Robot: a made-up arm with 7 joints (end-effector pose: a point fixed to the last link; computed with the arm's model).
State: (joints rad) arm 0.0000 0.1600 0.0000 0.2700 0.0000 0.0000 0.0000
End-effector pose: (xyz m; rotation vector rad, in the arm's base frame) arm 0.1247 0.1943 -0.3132 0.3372 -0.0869 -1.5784
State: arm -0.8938 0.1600 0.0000 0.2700 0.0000 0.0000 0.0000
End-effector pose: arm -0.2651 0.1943 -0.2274 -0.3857 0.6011 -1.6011
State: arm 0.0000 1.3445 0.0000 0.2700 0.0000 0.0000 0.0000
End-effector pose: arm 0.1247 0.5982 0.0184 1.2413 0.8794 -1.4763
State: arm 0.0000 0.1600 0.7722 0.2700 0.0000 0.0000 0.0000
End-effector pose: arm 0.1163 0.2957 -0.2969 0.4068 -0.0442 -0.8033
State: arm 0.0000 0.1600 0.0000 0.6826 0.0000 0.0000 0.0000
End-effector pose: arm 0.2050 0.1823 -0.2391 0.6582 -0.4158 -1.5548
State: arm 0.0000 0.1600 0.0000 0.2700 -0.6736 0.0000 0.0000
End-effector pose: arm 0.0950 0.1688 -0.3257 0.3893 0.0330 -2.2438
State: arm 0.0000 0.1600 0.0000 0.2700 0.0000 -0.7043 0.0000
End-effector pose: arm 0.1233 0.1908 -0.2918 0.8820 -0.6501 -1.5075
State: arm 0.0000 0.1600 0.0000 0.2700 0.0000 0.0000 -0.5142
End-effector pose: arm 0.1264 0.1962 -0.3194 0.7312 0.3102 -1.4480
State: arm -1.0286 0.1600 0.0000 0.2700 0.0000 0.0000 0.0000
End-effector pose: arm -0.3113 0.1943 -0.1858 -0.4965 0.7034 -1.5837
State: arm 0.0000 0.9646 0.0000 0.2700 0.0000 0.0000 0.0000
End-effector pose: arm 0.1247 0.5164 -0.1383 0.9581 0.5633 -1.5563
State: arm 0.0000 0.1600 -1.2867 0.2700 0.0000 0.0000 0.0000
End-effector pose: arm -0.0087 0.0999 -0.3285 0.0873 -0.1574 -2.8584
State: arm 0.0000 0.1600 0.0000 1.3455 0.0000 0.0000 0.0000
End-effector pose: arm 0.2535 0.1556 -0.0734 1.1610 -0.9487 -1.4085
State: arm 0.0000 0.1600 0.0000 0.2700 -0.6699 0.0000 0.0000
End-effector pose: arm 0.0952 0.1688 -0.3256 0.3891 0.0323 -2.2402
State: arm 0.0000 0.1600 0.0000 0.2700 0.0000 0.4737 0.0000
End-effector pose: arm 0.1172 0.1963 -0.3259 -0.0343 0.2841 -1.5450
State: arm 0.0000 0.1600 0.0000 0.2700 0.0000 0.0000 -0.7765
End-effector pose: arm 0.1272 0.1983 -0.3219 0.9229 0.5115 -1.3526
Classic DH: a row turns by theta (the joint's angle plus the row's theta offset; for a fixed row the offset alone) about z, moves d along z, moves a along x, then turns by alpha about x. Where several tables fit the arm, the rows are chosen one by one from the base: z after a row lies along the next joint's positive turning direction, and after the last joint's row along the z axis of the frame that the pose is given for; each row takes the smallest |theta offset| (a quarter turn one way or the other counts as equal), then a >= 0, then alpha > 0; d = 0 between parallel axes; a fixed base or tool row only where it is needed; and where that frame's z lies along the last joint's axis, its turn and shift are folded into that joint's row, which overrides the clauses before.
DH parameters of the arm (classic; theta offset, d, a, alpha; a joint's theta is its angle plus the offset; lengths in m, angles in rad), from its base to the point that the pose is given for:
base (fixed): 0 0.1363 0.0194 1.5708
joint 1: 1.5708 -0.1498 0.0164 1.5708
joint 2: -1.5708 -0.0252 0.0108 -1.5708
joint 3: 1.5708 -0.2376 0.0088 -1.5708
joint 4: 0 0.0108 -0.0188 1.5708
joint 5: 0 -0.2415 -0.0275 1.5708
joint 6: -1.5708 -0.0173 0.0184 -1.5708
joint 7: 1.5708 -0.0267 0.013 -1.5708
tool (fixed): 0 0.0016 0 0

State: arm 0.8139 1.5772 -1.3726 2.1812 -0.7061 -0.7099 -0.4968
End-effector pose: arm 0.0802 0.2110 -0.0117 -1.2078 1.1369 1.3514
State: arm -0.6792 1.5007 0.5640 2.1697 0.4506 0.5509 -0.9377
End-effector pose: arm 0.1988 0.1850 0.1313 2.3894 -0.1791 -1.2884
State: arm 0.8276 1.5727 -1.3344 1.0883 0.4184 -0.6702 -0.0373
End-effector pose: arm 0.1865 0.4230 0.0064 1.7849 -0.4842 -2.2694
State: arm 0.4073 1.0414 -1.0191 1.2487 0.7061 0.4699 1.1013
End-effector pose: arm 0.2393 0.2636 -0.0854 -0.5476 -0.7822 -2.2060
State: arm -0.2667 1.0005 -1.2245 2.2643 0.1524 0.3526 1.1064
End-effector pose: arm -0.0080 0.0943 0.0358 1.3793 1.2751 2.2210
